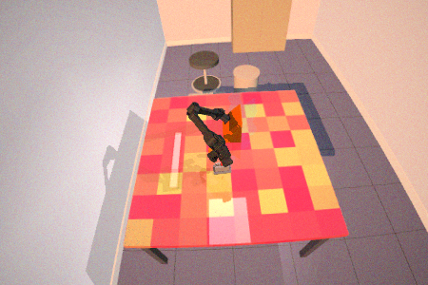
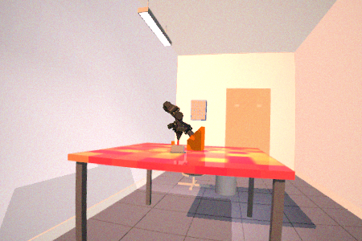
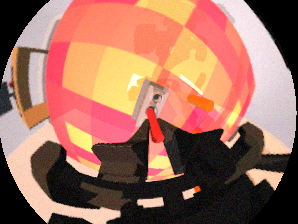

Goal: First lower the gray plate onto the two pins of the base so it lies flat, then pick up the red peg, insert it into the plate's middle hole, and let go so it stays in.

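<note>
Now: gripper tip right at the red peg. Round my gripper tip: gray plate (5 cm below); then orange piece (12 cm behind, 6 cm to the right, 6 cm below); then gray base (9 cm below).
</note>
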